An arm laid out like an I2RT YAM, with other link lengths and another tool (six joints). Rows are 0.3 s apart.
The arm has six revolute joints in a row. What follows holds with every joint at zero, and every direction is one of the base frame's. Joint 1 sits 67.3 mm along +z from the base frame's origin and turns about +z. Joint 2 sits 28 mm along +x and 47.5 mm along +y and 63.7 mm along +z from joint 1 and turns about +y. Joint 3 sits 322.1 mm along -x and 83.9 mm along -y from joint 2 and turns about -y. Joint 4 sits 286.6 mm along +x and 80.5 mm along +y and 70.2 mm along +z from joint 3 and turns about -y. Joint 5 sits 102.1 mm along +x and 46.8 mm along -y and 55.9 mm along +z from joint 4 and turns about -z. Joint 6 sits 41.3 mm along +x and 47 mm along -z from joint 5 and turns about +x. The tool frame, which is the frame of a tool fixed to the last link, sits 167 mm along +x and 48 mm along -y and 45 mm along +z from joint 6; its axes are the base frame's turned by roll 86, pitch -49.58 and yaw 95.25 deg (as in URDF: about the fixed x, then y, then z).
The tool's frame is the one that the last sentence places.
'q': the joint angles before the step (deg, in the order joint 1, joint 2, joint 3, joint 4, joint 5, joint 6). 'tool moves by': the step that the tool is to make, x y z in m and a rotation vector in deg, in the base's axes. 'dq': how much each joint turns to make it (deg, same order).
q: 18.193, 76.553, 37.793, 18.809, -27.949, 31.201
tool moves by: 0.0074, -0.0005, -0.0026, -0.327, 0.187, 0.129
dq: -0.523, 1.588, 1.060, 0.001, -0.524, -0.525
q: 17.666, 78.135, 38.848, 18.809, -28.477, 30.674
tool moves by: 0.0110, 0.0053, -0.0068, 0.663, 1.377, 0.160
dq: -0.002, 2.981, 1.767, 0.610, -0.524, 1.053
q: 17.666, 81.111, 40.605, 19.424, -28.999, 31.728
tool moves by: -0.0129, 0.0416, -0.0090, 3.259, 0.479, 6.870
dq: 2.630, 3.009, -1.219, 5.796, -5.100, 1.835
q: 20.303, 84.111, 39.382, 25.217, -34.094, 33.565
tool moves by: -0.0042, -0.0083, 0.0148, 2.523, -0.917, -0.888
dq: -0.878, -2.178, -1.592, 2.479, -0.626, 2.380
